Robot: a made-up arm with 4 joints.
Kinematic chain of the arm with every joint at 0, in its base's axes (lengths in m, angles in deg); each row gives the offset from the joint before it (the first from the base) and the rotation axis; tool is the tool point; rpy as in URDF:
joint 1: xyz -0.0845 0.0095 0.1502 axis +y
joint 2: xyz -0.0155 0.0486 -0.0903 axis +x
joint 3: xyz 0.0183 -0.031 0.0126 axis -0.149 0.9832 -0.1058
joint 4: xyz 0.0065 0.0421 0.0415 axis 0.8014 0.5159 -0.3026
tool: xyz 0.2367 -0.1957 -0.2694 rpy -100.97 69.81 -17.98
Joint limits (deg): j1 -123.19..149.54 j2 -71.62..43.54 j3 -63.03..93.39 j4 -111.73..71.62
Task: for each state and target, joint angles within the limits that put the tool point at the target. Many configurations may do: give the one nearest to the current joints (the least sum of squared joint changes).
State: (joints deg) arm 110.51 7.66 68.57 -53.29
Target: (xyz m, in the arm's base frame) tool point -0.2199 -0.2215 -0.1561
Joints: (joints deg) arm 87.39 -25.66 48.08 -52.46
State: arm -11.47 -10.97 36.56 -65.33
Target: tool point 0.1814 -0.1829 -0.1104
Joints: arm 14.11 -9.24 38.34 -50.37
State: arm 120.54 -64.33 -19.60 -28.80
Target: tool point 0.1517 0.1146 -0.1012
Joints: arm 90.81 -45.97 -48.72 -42.13
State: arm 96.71 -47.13 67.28 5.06
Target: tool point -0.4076 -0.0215 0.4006
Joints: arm 80.42 -19.84 65.27 49.94
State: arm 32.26 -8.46 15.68 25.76
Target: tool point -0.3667 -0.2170 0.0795
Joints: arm 31.02 -45.21 55.45 31.61
